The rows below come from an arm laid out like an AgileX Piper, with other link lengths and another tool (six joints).
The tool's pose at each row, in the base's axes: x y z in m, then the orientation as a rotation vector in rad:
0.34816 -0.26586 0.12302 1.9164 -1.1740 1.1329
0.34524 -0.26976 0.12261 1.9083 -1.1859 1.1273
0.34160 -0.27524 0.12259 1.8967 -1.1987 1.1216
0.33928 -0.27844 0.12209 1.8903 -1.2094 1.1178
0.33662 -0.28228 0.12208 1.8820 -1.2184 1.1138
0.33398 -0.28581 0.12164 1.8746 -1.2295 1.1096
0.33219 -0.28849 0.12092 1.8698 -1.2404 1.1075
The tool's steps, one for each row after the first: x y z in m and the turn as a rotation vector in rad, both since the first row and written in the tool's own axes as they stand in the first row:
0.00042 0.00425 0.00239 -0.0094 -0.0021 0.0069
0.00161 0.00983 0.00565 -0.0213 -0.0026 0.0147
0.00183 0.01324 0.00771 -0.0283 -0.0046 0.0213
0.00264 0.01725 0.00996 -0.0367 -0.0049 0.0269
0.00296 0.02108 0.01215 -0.0446 -0.0067 0.0339
0.00291 0.02378 0.01406 -0.0495 -0.0091 0.0413

